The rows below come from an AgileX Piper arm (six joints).
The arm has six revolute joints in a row. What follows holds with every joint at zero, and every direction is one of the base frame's. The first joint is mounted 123 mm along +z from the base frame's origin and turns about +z. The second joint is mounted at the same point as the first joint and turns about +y. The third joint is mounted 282.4 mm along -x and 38.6 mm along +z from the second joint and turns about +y. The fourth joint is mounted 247.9 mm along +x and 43.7 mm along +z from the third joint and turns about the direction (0.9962, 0, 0.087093). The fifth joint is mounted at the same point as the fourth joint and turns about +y. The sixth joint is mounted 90.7 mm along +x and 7.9 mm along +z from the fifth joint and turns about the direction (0.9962, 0, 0.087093). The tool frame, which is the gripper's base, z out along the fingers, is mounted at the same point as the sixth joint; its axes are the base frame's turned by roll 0, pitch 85.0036 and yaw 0 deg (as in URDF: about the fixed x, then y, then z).
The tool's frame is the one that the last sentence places.
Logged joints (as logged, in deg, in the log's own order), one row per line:
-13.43, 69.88, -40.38, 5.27, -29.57, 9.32
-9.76, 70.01, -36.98, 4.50, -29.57, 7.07
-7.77, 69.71, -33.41, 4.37, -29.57, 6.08
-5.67, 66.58, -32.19, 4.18, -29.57, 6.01
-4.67, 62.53, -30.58, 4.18, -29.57, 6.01
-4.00, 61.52, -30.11, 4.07, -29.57, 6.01
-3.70, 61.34, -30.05, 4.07, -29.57, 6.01
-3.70, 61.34, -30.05, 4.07, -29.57, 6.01
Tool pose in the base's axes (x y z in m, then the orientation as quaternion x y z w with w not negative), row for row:
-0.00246, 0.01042, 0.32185, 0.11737, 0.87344, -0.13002, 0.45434
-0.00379, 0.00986, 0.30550, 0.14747, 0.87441, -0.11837, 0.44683
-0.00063, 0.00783, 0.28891, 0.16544, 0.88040, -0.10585, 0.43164
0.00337, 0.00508, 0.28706, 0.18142, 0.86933, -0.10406, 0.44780
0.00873, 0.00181, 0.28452, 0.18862, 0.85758, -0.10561, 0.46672
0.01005, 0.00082, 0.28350, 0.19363, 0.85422, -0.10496, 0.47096
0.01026, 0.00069, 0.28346, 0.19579, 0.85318, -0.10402, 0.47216
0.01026, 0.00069, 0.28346, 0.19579, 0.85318, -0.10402, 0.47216
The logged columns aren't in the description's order. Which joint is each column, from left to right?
Columns, left to right: joint 6, joint 5, joint 3, joint 4, joint 1, joint 2.
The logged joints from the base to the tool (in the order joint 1, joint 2, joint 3, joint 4, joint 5, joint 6), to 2 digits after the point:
-29.57, 9.32, -40.38, 5.27, 69.88, -13.43
-29.57, 7.07, -36.98, 4.50, 70.01, -9.76
-29.57, 6.08, -33.41, 4.37, 69.71, -7.77
-29.57, 6.01, -32.19, 4.18, 66.58, -5.67
-29.57, 6.01, -30.58, 4.18, 62.53, -4.67
-29.57, 6.01, -30.11, 4.07, 61.52, -4.00
-29.57, 6.01, -30.05, 4.07, 61.34, -3.70
-29.57, 6.01, -30.05, 4.07, 61.34, -3.70

